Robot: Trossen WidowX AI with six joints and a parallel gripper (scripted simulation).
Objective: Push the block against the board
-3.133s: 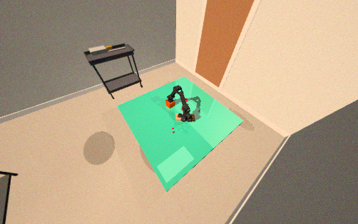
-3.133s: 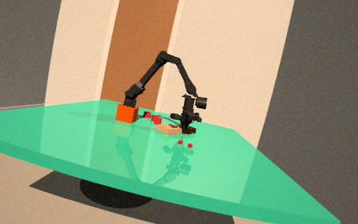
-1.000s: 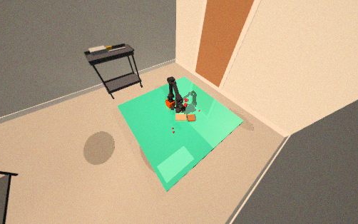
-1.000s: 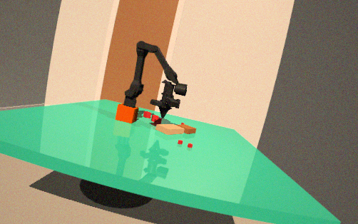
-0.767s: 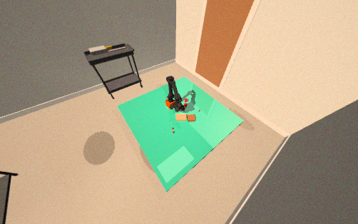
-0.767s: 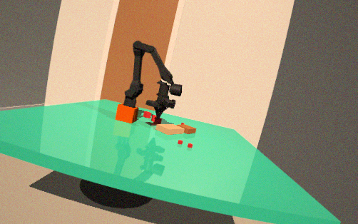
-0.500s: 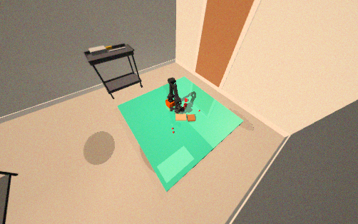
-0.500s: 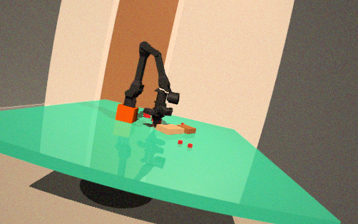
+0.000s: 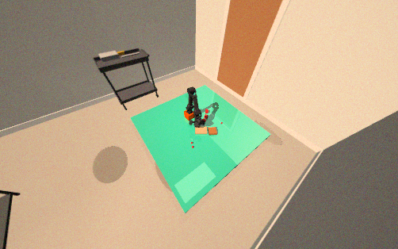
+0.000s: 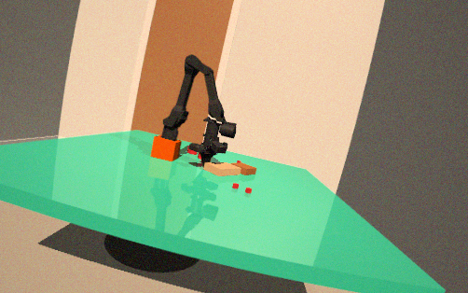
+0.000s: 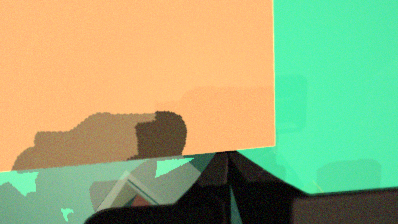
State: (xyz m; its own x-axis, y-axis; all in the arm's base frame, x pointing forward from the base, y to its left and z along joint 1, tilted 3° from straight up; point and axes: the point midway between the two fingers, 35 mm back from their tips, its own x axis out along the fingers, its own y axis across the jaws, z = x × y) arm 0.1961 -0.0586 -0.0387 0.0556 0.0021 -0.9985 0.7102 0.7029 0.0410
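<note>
The tan board is 8 cm ahead of my gripper tip, 1 cm to the right of it and 1 cm above it. Also, from my gripper tip: square block 19 cm ahead, 8 cm to the left, 1 cm above.
</note>
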